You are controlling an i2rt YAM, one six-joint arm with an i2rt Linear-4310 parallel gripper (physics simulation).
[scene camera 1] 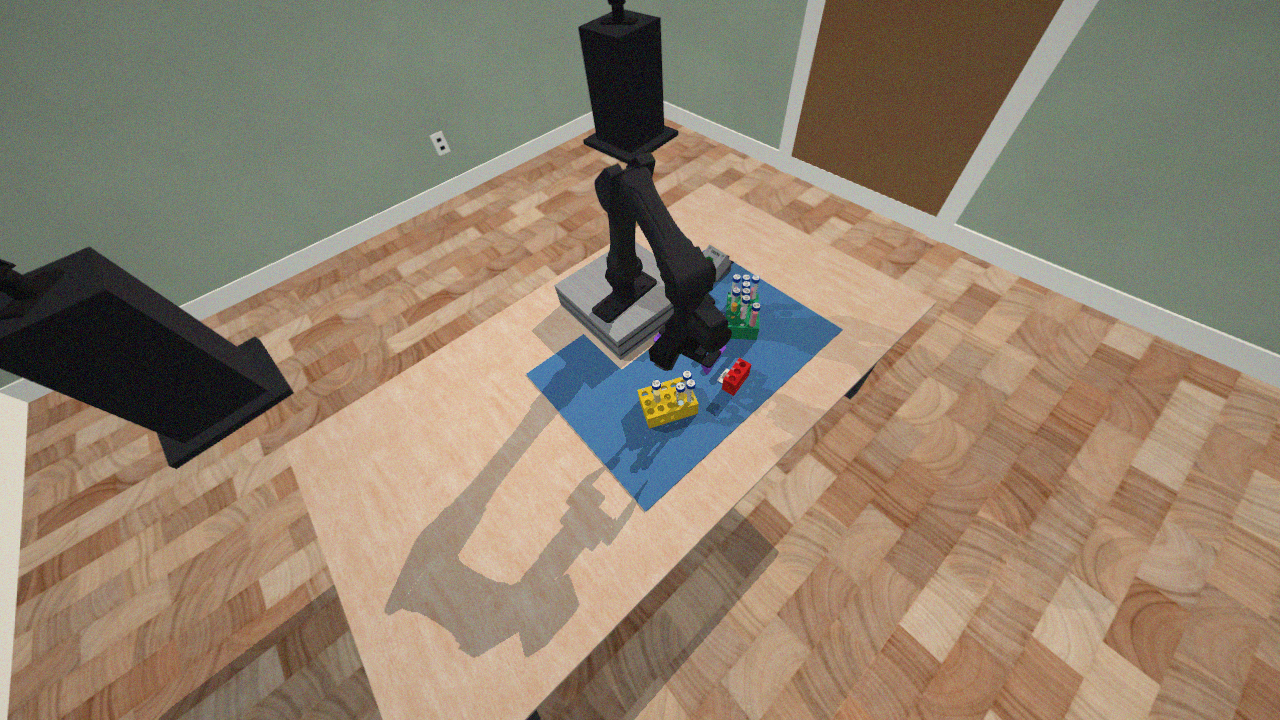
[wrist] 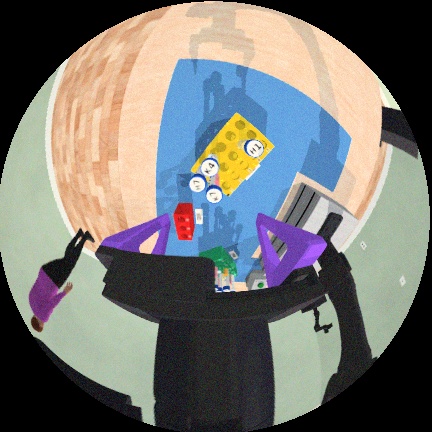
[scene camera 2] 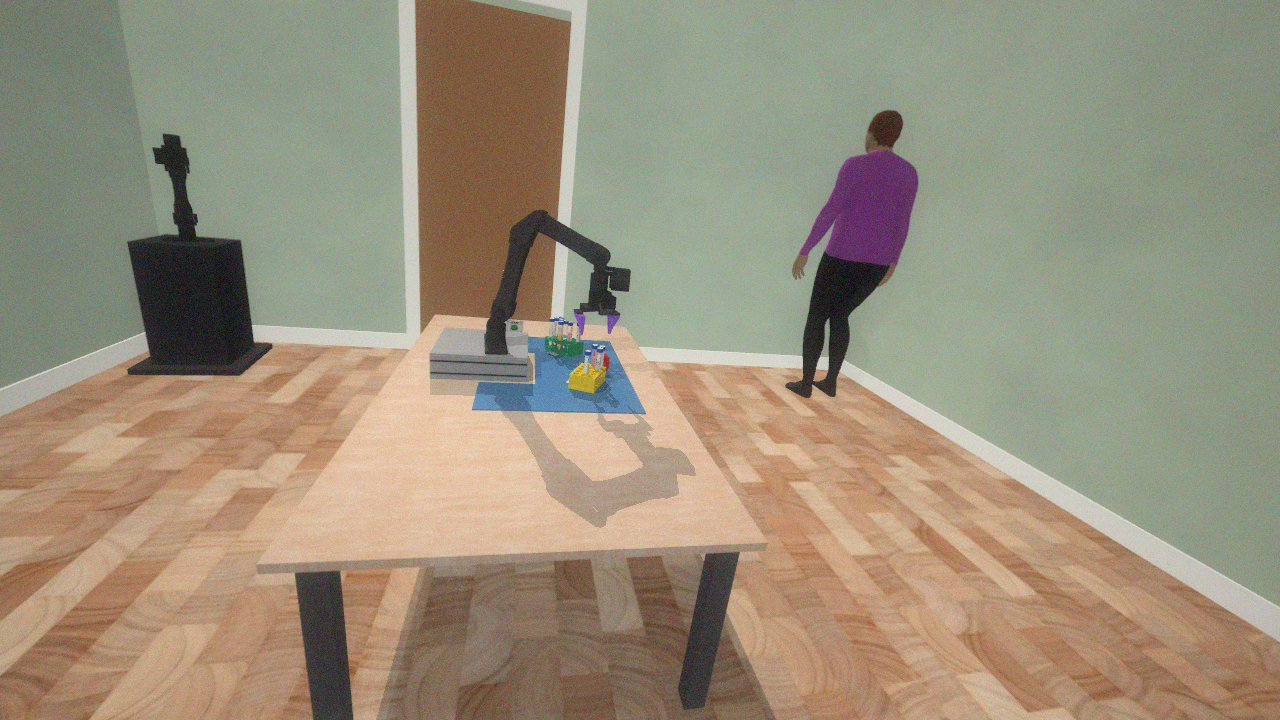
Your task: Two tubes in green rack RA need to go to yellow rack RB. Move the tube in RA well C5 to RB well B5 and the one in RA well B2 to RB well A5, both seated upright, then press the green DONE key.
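Seen in the pictures: gripper, between the fingertips: [scene camera 1: 689, 363] [wrist: 212, 217] [scene camera 2: 595, 334]; arm's base, origin of its link: [scene camera 1: 625, 297] [scene camera 2: 495, 344].
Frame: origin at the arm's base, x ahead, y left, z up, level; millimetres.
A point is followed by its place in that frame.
My gripper [scene camera 2: 597, 329] @[x 316, y -100, z 79 mm] [wrist: 212, 217] @[x 316, y -100, z 79 mm] is open and empty, fingers down, high above the blue mat. The yellow rack RB [scene camera 1: 657, 419] @[x 301, y -201, z -67 mm] [scene camera 2: 586, 383] @[x 274, y -215, z -51 mm] [wrist: 231, 146] @[x 296, y -167, z -30 mm] holds several upright tubes with white-and-blue caps: H1 [wrist: 254, 148] @[x 280, y -173, z 45 mm] near one end, K4 [wrist: 209, 167] @[x 326, y -143, z 45 mm], H7 [wrist: 197, 183] @[x 338, y -123, z 45 mm] and a hard-to-read cap [wrist: 214, 194] @[x 316, y -110, z 45 mm] at the other end. The green rack RA [scene camera 1: 744, 331] @[x 308, y 143, z -46 mm] [scene camera 2: 563, 349] @[x 263, y 173, z -67 mm] [wrist: 218, 257] @[x 277, y 120, z -35 mm] holds several capped tubes; my gripper body partly hides them in the wrist view, and their wells cannot be told. The green DONE key [scene camera 2: 515, 327] @[x 84, y 269, z -13 mm] [wrist: 260, 285] @[x 81, y 273, z -11 mm] is on a grey box beyond RA.
A small red rack [scene camera 1: 736, 376] @[x 382, y 3, z -31 mm] [wrist: 184, 221] @[x 371, y -2, z -31 mm] stands between RA and RB, beside a white label [wrist: 199, 216] @[x 341, y 13, z -78 mm]. The grey arm base [scene camera 2: 478, 362] @[x -54, y -114, z -22 mm] stands at the edge of the blue mat [scene camera 1: 581, 402] @[x 114, y -290, z -80 mm]. A person [scene camera 2: 872, 205] [wrist: 47, 295] in purple stands away from the table.
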